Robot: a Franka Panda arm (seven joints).
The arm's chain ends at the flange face. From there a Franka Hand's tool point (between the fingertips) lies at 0.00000 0.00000 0.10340 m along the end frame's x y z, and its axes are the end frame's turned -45 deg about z.
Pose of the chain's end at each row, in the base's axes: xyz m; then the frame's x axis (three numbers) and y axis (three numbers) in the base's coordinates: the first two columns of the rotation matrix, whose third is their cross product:
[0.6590 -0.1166 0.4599 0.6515 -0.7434 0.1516 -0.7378 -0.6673 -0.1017]
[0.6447 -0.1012 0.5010 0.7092 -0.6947 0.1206 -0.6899 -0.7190 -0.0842]
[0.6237 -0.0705 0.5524 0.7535 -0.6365 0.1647 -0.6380 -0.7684 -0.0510]
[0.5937 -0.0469 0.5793 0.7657 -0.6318 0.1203 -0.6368 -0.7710 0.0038]
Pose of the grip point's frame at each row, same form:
[0.6773 -0.1213 0.3582 0.9824 -0.0538 0.1791 -0.0610 -0.9975 0.0353]
[0.6597 -0.1036 0.3987 0.9893 0.0172 0.1448 0.0136 -0.9996 0.0257]
[0.6401 -0.0774 0.4505 0.9839 0.0933 0.1525 0.0817 -0.9934 0.0804]
[0.6030 -0.0551 0.4767 0.9917 0.0984 0.0824 0.0911 -0.9919 0.0878]

